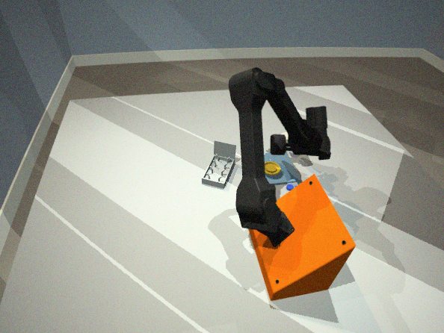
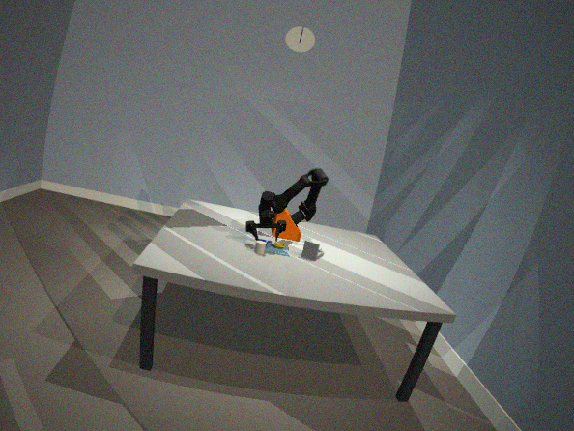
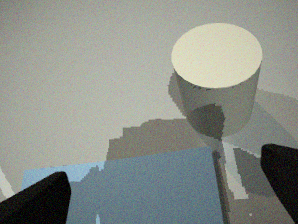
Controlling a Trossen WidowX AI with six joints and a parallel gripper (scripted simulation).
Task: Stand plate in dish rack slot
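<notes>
Now: gripper tip 50 mm short of the beige cup, 40 mm to the left of it and 20 mm above it. Round my gripper tip: yellow plate 60 mm behind, 70 mm to the left, 30 mm below; blue spoon 150 mm behind, 20 mm to the left, 40 mm below; light blue mat 50 mm behind, 50 mm to the left, 40 mm below.
</notes>
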